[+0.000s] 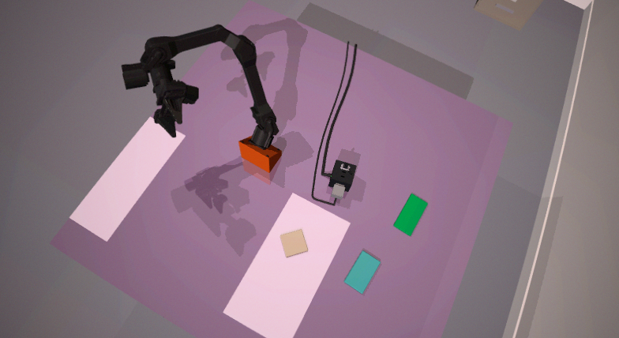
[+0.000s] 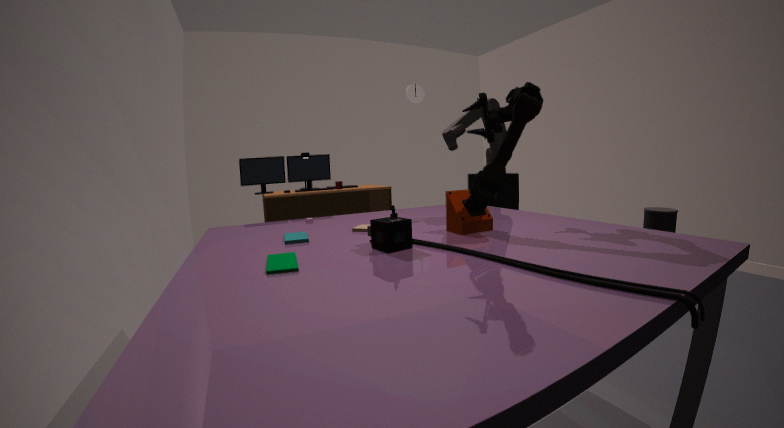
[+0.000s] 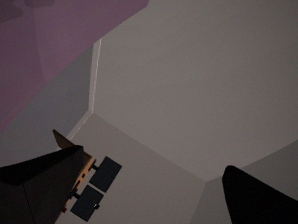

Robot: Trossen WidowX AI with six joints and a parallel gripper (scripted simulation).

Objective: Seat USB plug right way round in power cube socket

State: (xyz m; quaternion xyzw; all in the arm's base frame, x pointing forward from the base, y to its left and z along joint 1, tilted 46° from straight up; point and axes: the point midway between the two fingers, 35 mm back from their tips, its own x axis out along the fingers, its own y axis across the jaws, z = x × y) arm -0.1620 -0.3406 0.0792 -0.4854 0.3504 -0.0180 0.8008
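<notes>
My gripper tip is 440 mm short of the usb plug, 280 mm above it and 270 mm to the right of it. The rest, counted from my gripper tip: teal tile: 650 mm ahead, 370 mm below, 10 mm to the right; tan tile: 400 mm ahead, 370 mm below, 40 mm to the right; green tile: 720 mm ahead, 370 mm below, 260 mm to the left.
</notes>
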